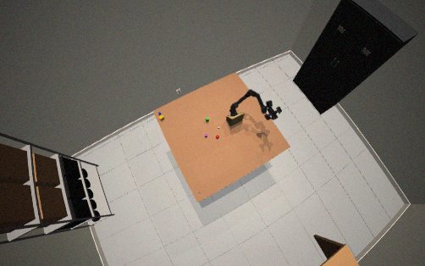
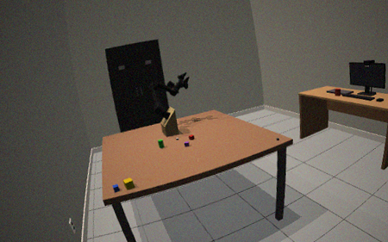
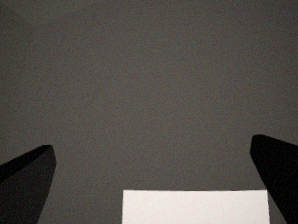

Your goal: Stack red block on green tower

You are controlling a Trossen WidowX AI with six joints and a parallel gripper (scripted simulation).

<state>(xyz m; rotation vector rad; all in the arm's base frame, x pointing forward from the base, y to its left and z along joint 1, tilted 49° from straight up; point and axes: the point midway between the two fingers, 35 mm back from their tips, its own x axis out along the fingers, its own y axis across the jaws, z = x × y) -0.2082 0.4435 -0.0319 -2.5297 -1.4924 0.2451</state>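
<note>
Right now the red block is 510 mm ahead of my gripper tip, 460 mm below it and 270 mm to the right of it. The rest, counted from my gripper tip: yellow block 980 mm ahead, 870 mm to the right, 450 mm below; tiny white cube 460 mm below, 430 mm ahead, 360 mm to the right; purple cube 620 mm ahead, 460 mm below, 350 mm to the right.
</note>
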